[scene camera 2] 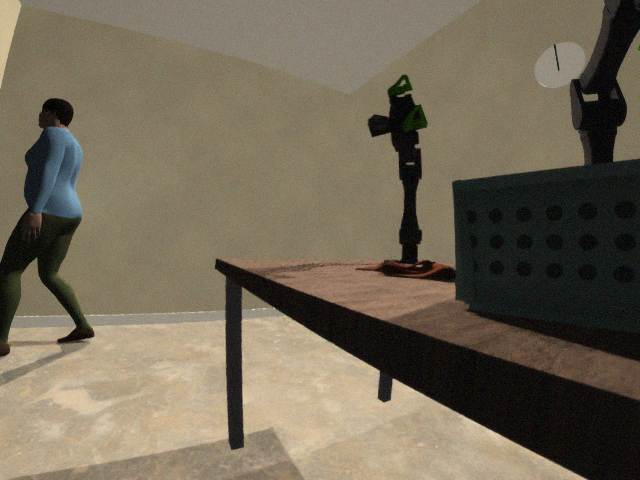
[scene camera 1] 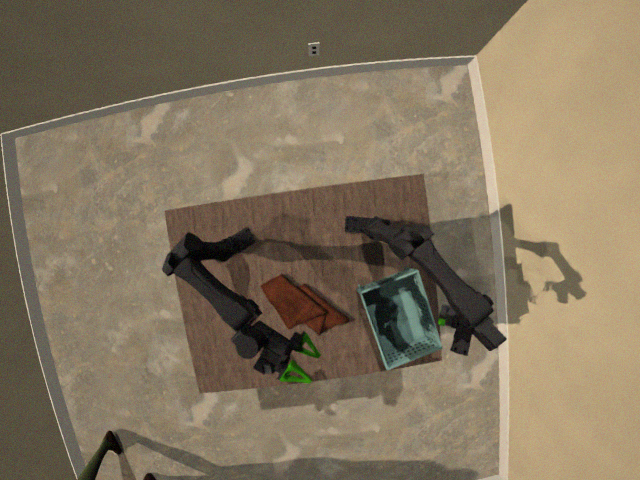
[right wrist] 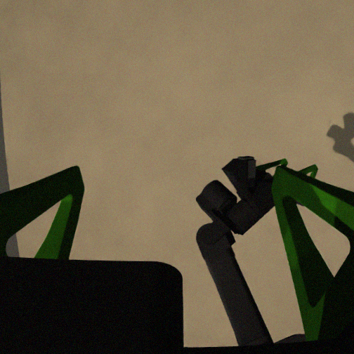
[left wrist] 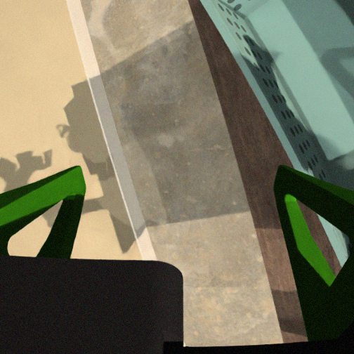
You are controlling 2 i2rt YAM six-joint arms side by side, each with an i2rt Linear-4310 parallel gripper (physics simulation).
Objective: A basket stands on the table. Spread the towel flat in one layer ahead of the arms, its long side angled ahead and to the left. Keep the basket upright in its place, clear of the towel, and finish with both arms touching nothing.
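Observation:
The orange-brown towel [scene camera 1: 292, 303] [scene camera 2: 416, 269] lies bunched on the table between the arms, with folded, overlapping layers and a pointed corner toward the basket. The teal basket [scene camera 1: 412, 305] [scene camera 2: 537, 227] [left wrist: 295, 55] stands upright at the right of the table in scene camera 1, apart from the towel. My right gripper [scene camera 1: 314, 369] [scene camera 2: 415, 102] [right wrist: 177, 176] is open and empty, raised high, below the towel in scene camera 1. My left gripper [left wrist: 179, 176] is open and empty, beyond the basket's right side; in scene camera 1 its arm mostly hides it.
The brown wooden table [scene camera 1: 227, 366] [scene camera 2: 310, 289] carries both arms. My left arm [scene camera 1: 449, 284] [right wrist: 230, 285] reaches past the table's right edge, beside the basket. A wall [scene camera 1: 568, 155] stands farther right. A person [scene camera 2: 56, 170] in a blue top stands beyond the table in scene camera 2.

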